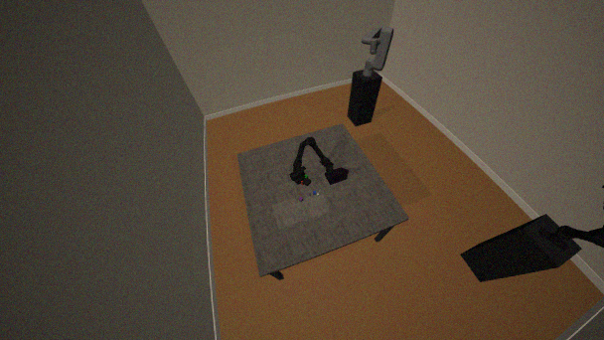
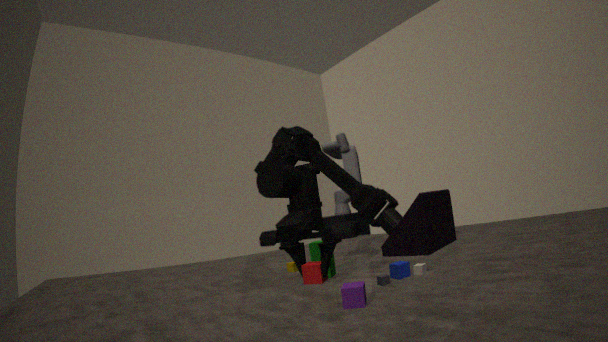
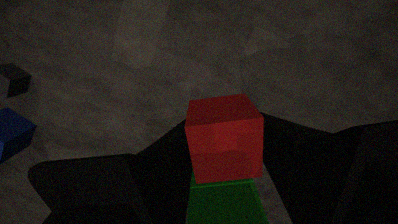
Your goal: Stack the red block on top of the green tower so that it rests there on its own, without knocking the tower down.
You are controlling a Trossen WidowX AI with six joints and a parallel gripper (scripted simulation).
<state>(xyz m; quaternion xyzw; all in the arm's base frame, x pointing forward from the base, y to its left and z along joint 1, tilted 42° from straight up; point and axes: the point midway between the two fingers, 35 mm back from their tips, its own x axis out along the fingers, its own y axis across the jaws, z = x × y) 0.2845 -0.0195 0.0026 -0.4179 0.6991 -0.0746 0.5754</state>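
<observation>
Right now the dark grey block is 14 cm to the left of my gripper tip and 3 cm behind it. From my gripper tip the other things lie so: blue block (14 cm to the left, 7 cm behind, 1 cm above); then yellow block (14 cm to the right, 5 cm behind); then red block (1 cm above).
</observation>
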